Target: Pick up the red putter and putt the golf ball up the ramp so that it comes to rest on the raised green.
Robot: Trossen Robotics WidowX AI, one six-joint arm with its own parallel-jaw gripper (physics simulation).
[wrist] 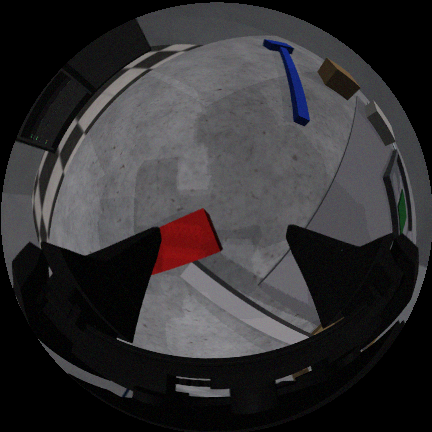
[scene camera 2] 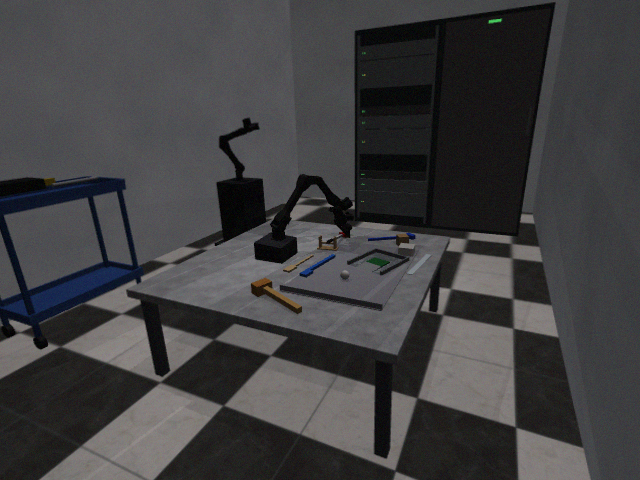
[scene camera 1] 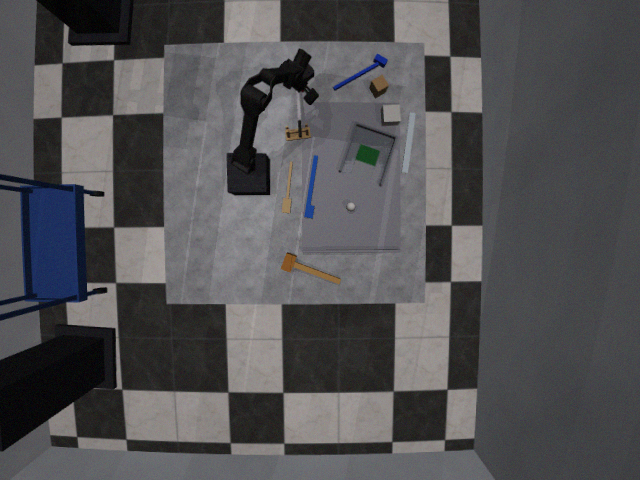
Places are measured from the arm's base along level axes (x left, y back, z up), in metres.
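Where they show: gripper, fingertip midpoint: (wrist: 225,232) (scene camera 2: 347,235) (scene camera 1: 305,88); arm's base at its link origin: (scene camera 2: 278,238) (scene camera 1: 247,167).
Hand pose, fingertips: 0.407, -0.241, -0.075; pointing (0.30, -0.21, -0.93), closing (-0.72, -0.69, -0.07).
Each offset is from my fingertips to the centre of the thing, as dx, dy, dz. "pt": to the spot under its first point.
The red putter's head @(pt +0.014, +0.021, +0.003) (wrist: 187,240) (scene camera 2: 342,234) is partly behind the left finger in the wrist view; in scene camera 1 the arm hides it. Its pale shaft @(pt -0.105, +0.028, +0.018) (scene camera 1: 298,108) (wrist: 240,305) runs to a dark grip @(-0.205, +0.016, +0.026) (scene camera 1: 299,128) on a small wooden stand (scene camera 1: 290,136) (scene camera 2: 327,248). My gripper (scene camera 1: 307,94) (scene camera 2: 347,234) (wrist: 225,232) is open and empty, close above the head and upper shaft. The white golf ball @(-0.557, -0.240, +0.001) (scene camera 1: 351,206) (scene camera 2: 344,274) rests on the grey board (scene camera 1: 351,235) (scene camera 2: 330,293). The green @(-0.301, -0.314, -0.018) (scene camera 1: 367,155) (scene camera 2: 377,261) (wrist: 402,212) lies inside a dark, three-sided border (scene camera 1: 376,131).
A blue mallet @(+0.101, -0.257, -0.014) (scene camera 1: 356,75) (wrist: 295,87), a brown block @(+0.025, -0.350, +0.006) (scene camera 1: 378,86) and a white block @(-0.109, -0.413, +0.002) (scene camera 1: 391,114) lie beyond the gripper. A blue bar @(-0.468, -0.056, -0.014) (scene camera 1: 311,183), a wooden paddle @(-0.473, +0.064, -0.019) (scene camera 1: 288,186), an orange mallet @(-0.874, -0.068, -0.004) (scene camera 1: 315,271) and a pale strip @(-0.226, -0.516, -0.022) (scene camera 1: 408,142) lie around the course.
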